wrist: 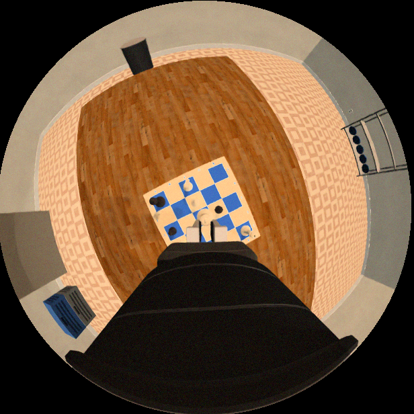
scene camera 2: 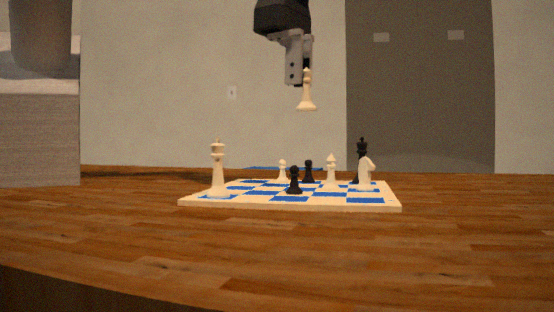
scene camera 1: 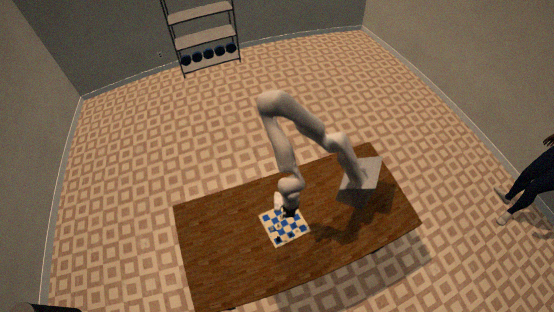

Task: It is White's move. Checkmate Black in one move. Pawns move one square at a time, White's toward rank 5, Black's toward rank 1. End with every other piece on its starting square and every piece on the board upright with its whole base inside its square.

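Pixels of known places: gripper, between the fingertips: [scene camera 2: 298, 85] [scene camera 1: 285, 215]; arm's base, origin of its link: [scene camera 2: 42, 59] [scene camera 1: 359, 179].
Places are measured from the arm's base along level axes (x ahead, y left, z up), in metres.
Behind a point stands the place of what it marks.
My gripper [scene camera 1: 288, 212] {x 0.431, y -0.003, z -0.071 m} [scene camera 2: 303, 80] {x 0.431, y -0.003, z -0.071 m} [wrist: 205, 227] is shut on the white queen [scene camera 2: 306, 95] {x 0.444, y -0.013, z -0.084 m} [wrist: 204, 216], upright, high above the blue-and-cream board [scene camera 2: 290, 206] {x 0.450, y -0.114, z -0.199 m} [wrist: 203, 179]. On the board stand the white king [scene camera 2: 217, 172] {x 0.367, y -0.095, z -0.170 m} [wrist: 245, 230] at a corner, the black king [scene camera 2: 361, 146] {x 0.502, y 0.070, z -0.146 m} [wrist: 159, 201] at another corner, the white knight [scene camera 2: 365, 172] {x 0.512, y -0.002, z -0.175 m} [wrist: 188, 186] beside it, the white bishop [scene camera 2: 330, 172] {x 0.471, y -0.005, z -0.175 m} [wrist: 195, 202], one black pawn [scene camera 2: 294, 181] {x 0.438, y -0.049, z -0.182 m} [wrist: 218, 209], another black pawn [scene camera 2: 308, 171] {x 0.429, y 0.070, z -0.181 m} [wrist: 172, 231] and the white pawn [scene camera 2: 282, 171] {x 0.394, y 0.062, z -0.181 m}, which the gripper hides in the wrist view.
The board lies on the wooden table [scene camera 1: 225, 250] {x 0.794, y 0.028, z -0.202 m} [scene camera 2: 250, 250] {x 0.460, y -0.252, z -0.202 m} [wrist: 165, 125]. The arm's base block [scene camera 1: 372, 170] {x -0.077, y -0.002, z 0.039 m} [scene camera 2: 40, 140] {x 0.065, y -0.059, z -0.135 m} stands on the table. A shelf unit [scene camera 1: 200, 37] is by the wall. A person [scene camera 1: 530, 182] is at the right.
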